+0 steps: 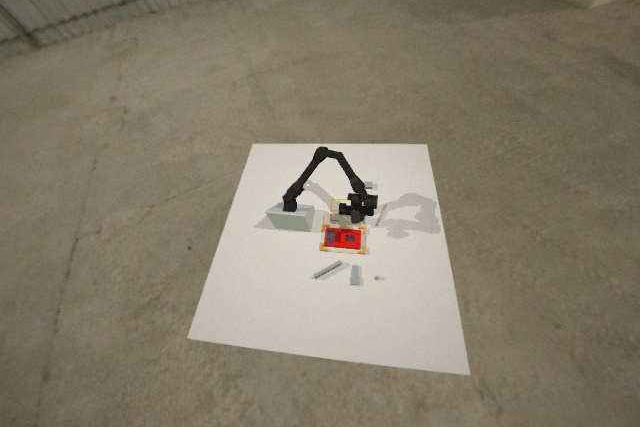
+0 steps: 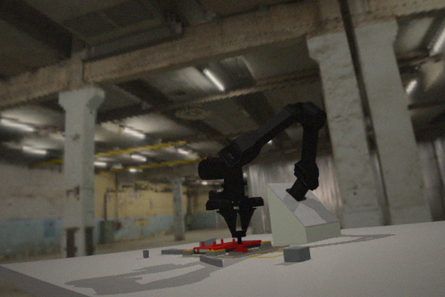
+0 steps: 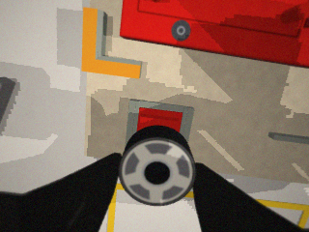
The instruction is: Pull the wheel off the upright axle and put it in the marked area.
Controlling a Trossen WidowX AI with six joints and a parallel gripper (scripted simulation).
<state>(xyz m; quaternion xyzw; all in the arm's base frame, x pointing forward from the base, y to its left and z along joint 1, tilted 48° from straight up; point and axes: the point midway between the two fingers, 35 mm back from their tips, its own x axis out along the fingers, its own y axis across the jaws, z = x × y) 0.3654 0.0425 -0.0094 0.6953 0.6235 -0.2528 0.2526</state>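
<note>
My gripper tip is now 20 mm above the black axle. Also, from my gripper tip: wheel: right at my gripper tip.
</note>
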